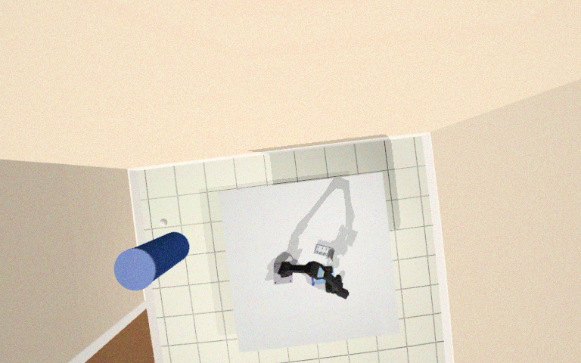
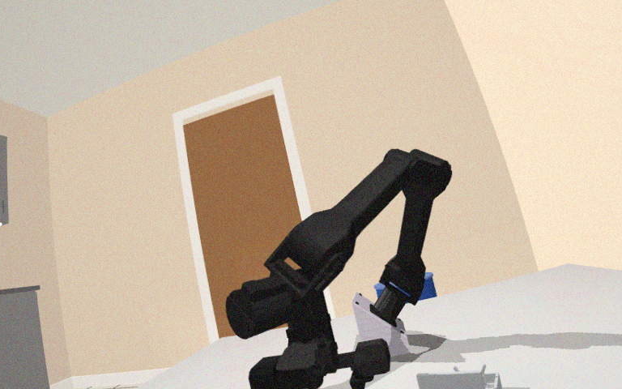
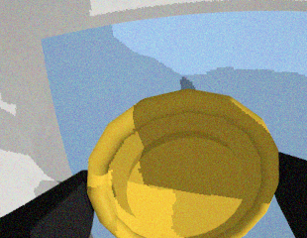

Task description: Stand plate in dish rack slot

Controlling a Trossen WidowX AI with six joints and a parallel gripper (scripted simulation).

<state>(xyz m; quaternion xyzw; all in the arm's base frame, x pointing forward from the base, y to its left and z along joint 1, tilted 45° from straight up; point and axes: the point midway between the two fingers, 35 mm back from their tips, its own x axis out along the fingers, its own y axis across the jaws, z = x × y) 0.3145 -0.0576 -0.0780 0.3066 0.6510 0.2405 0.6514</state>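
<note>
Now: gripper tip 2 cm past the light blue mat, 2 cm to the left of it and 1 cm above it. Also, from my gripper tip: yellow plate 1 cm above; then dark blue spoon 12 cm behind, 5 cm to the right, 1 cm below; then white cup 8 cm ahead, 10 cm to the right, 1 cm above.
</note>
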